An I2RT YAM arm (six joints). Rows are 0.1 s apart.
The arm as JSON. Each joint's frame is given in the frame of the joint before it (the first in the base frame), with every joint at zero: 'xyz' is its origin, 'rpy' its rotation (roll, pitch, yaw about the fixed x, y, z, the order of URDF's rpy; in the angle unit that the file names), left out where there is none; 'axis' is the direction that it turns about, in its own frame. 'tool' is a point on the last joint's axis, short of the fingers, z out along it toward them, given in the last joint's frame.
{
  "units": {
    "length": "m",
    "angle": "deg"
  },
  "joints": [
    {
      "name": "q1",
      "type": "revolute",
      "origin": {
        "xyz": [
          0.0,
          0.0,
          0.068
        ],
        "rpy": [
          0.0,
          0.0,
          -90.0
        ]
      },
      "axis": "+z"
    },
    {
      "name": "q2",
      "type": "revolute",
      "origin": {
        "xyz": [
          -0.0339,
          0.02,
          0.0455
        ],
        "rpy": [
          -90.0,
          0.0,
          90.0
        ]
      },
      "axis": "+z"
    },
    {
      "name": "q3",
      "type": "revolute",
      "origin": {
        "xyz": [
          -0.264,
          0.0,
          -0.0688
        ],
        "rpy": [
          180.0,
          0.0,
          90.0
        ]
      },
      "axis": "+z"
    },
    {
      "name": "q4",
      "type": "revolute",
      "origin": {
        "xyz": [
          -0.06,
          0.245,
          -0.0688
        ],
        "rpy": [
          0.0,
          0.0,
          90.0
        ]
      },
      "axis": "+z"
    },
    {
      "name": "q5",
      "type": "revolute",
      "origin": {
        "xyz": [
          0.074,
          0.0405,
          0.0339
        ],
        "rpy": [
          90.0,
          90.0,
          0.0
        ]
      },
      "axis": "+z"
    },
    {
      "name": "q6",
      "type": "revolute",
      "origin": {
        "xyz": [
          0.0,
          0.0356,
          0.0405
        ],
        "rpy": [
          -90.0,
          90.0,
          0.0
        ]
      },
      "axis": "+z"
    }
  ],
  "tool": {
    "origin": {
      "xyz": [
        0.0,
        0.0,
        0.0
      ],
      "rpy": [
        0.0,
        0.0,
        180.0
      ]
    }
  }
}
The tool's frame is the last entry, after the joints.
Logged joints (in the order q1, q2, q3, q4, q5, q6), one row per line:
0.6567 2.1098 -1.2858 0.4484 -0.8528 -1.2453
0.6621 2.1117 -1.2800 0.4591 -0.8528 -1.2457
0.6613 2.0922 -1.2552 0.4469 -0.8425 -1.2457
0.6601 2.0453 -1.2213 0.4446 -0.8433 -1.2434
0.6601 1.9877 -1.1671 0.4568 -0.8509 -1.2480
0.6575 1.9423 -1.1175 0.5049 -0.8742 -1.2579
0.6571 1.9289 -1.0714 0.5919 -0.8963 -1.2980
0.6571 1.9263 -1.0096 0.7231 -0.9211 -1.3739
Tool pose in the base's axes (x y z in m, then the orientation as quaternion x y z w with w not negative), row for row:
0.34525 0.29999 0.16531 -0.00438 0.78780 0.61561 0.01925
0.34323 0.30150 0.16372 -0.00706 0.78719 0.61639 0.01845
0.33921 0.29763 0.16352 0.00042 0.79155 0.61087 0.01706
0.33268 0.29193 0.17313 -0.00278 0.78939 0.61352 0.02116
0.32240 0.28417 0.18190 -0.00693 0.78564 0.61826 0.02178
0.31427 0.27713 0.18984 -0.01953 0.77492 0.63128 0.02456
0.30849 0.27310 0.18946 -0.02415 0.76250 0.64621 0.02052
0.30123 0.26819 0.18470 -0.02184 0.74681 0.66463 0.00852
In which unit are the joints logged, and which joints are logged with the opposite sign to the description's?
The joints are logged in radians. Opposite sign: q3, q6.
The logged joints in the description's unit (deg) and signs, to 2 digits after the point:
37.63 120.88 73.67 25.69 -48.86 71.35
37.94 120.99 73.34 26.30 -48.86 71.37
37.89 119.87 71.92 25.61 -48.27 71.37
37.82 117.19 69.98 25.47 -48.32 71.24
37.82 113.89 66.87 26.17 -48.75 71.51
37.67 111.29 64.03 28.93 -50.09 72.07
37.65 110.52 61.39 33.91 -51.35 74.37
37.65 110.37 57.85 41.43 -52.78 78.72

